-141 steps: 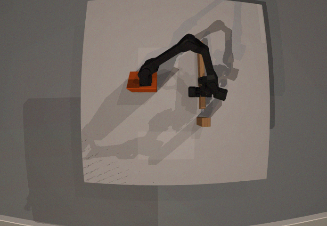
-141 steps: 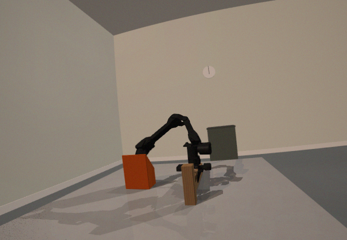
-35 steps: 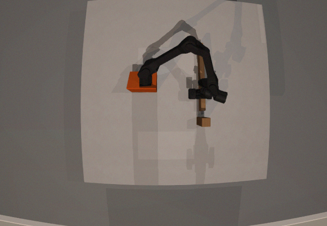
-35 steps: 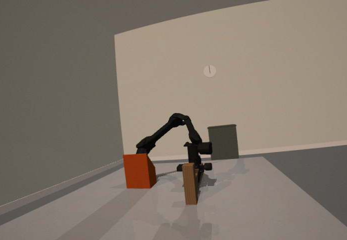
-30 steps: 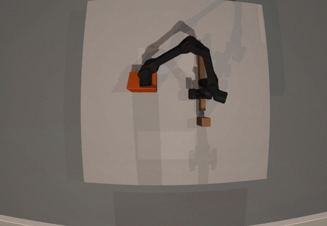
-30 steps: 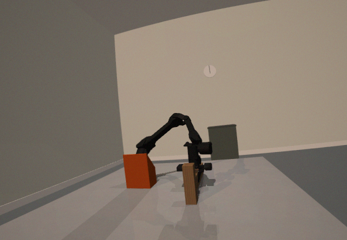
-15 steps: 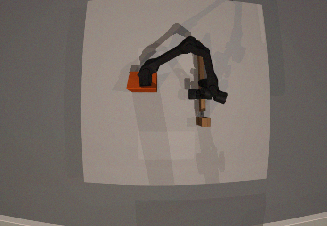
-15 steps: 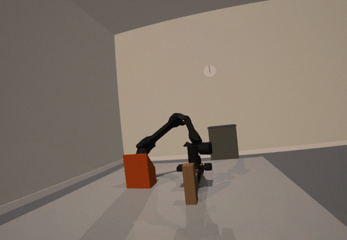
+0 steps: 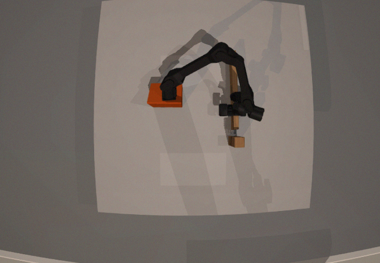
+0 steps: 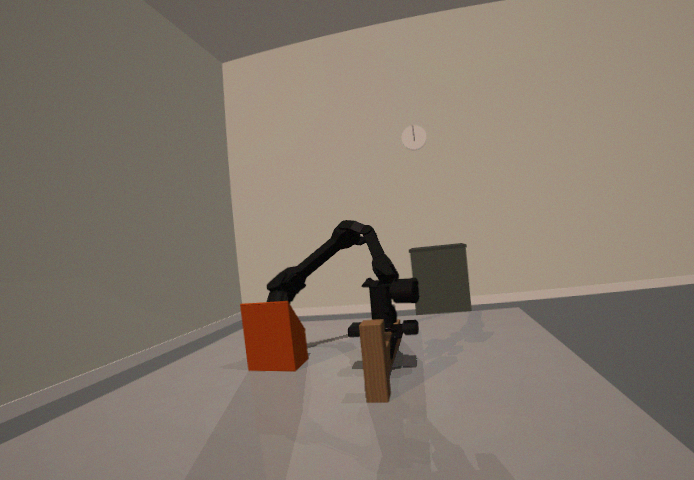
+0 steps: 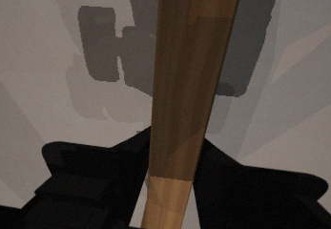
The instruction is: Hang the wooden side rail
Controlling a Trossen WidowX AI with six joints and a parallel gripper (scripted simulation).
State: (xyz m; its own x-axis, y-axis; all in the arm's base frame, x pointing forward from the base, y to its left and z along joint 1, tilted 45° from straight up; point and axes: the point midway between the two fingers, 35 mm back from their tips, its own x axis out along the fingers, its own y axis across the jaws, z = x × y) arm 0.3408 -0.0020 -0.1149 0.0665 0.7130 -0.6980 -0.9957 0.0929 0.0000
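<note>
My gripper tip is 10 mm past the headboard post, 160 mm to the left of it and 40 mm below it.
</note>
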